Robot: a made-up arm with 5 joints.
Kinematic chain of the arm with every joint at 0, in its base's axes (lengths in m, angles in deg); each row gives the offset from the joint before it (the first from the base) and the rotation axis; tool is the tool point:
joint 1: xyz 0 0 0.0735 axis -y
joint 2: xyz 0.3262 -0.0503 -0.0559 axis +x
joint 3: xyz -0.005 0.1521 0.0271 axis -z
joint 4: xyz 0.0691 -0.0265 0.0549 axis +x
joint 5: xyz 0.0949 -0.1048 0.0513 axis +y
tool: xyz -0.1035 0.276 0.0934
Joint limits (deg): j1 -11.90..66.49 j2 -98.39..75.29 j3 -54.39..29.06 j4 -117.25..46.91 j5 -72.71..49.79
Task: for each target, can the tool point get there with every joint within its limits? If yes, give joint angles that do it. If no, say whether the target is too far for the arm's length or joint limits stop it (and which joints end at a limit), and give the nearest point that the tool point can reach.
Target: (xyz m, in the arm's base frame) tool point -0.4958 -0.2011 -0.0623
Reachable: no: joint limits stop it (at a limit: joint 1, joint 2, joint 3) | nearest point -0.1974 -0.1017 0.3813 | short by 0.544 m
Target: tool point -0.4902 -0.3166 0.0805
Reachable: no: joint limits stop it (at a limit: joint 1, joint 2, joint 3) | nearest point -0.2070 -0.1497 0.4058 | short by 0.462 m
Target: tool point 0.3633 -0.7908 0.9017
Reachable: no: too far | nearest point 0.2124 -0.3367 0.5576 | short by 0.589 m
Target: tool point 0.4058 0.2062 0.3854
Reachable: yes | joints 28.24 42.36 16.44 -84.50 37.75
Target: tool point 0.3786 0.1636 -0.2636
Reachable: yes | joints 6.72 -73.70 -16.27 -34.93 8.71
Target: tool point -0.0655 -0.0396 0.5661
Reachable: yes | joints 56.56 39.48 -13.59 18.99 8.53
